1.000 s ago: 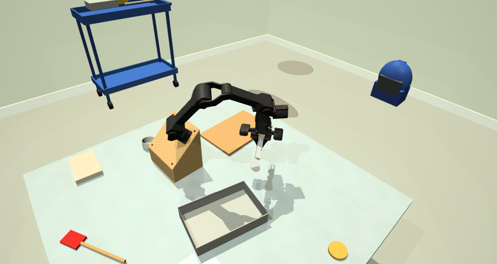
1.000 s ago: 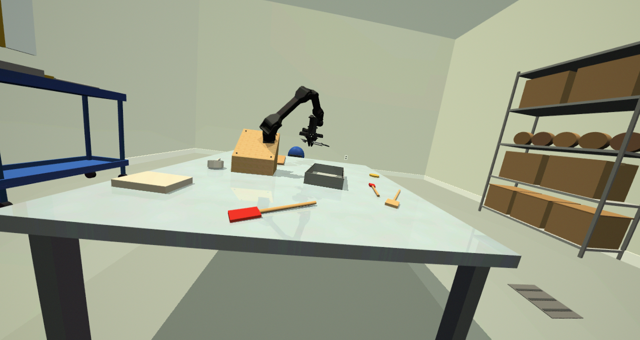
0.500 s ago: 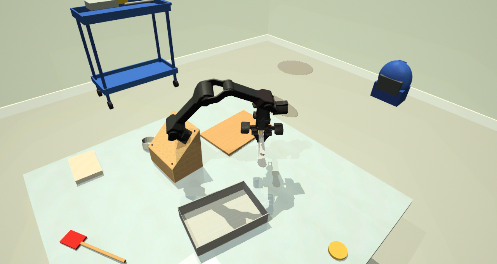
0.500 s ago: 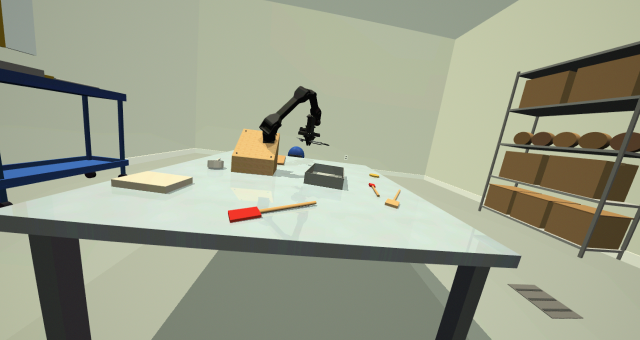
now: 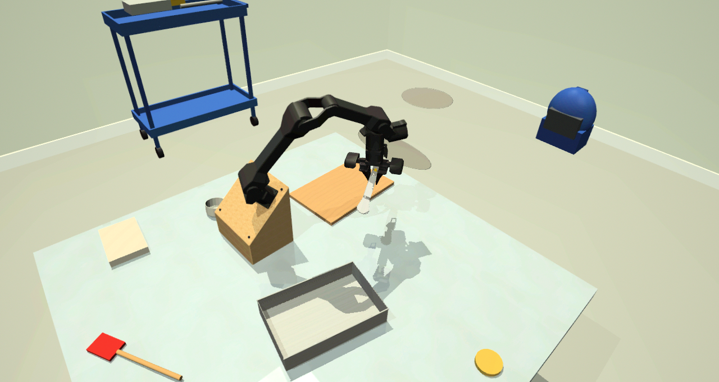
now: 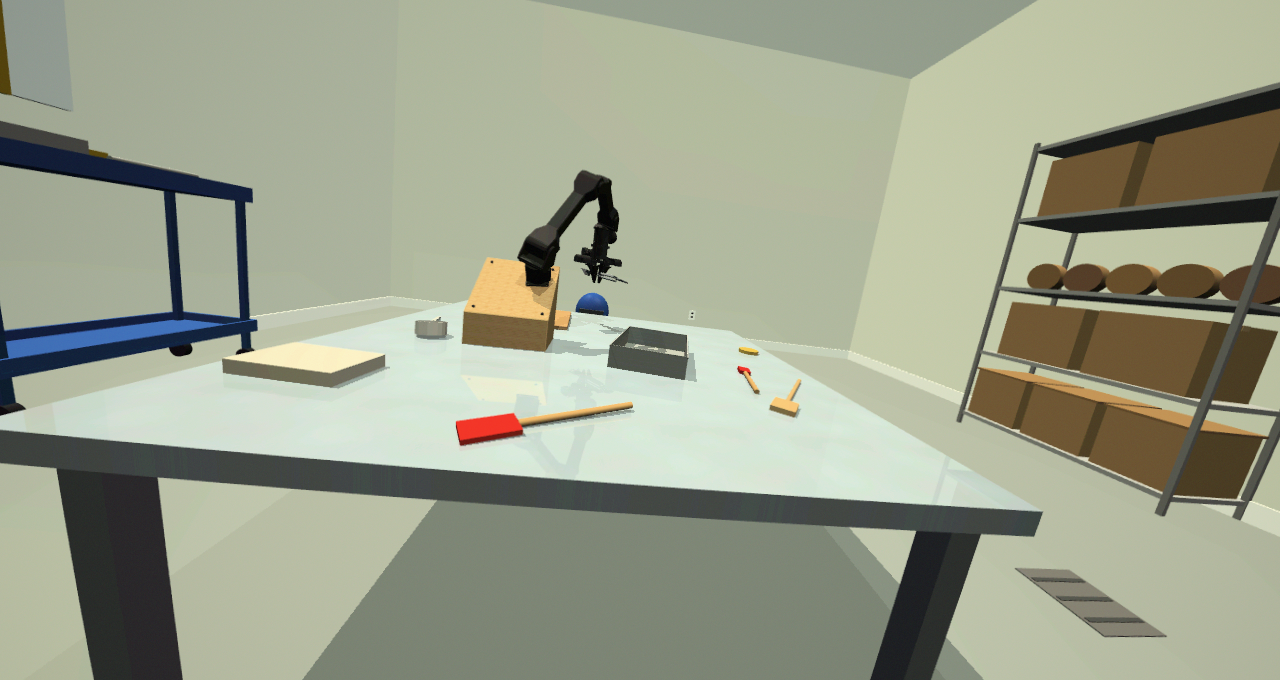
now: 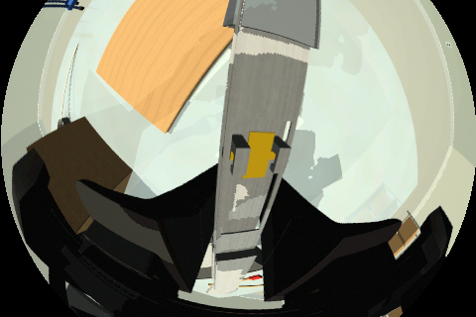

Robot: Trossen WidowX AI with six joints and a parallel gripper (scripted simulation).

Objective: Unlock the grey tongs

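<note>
The yellow lock piece is 4 cm above my gripper tip, 2 cm to the left of it and 1 cm behind it. From my gripper tip the other things lie so: wooden board: 21 cm behind, 17 cm below, 8 cm to the left; grey roasting tin: 40 cm to the right, 15 cm below, 15 cm ahead; yellow disc: 57 cm ahead, 22 cm to the right, 17 cm below.
</note>
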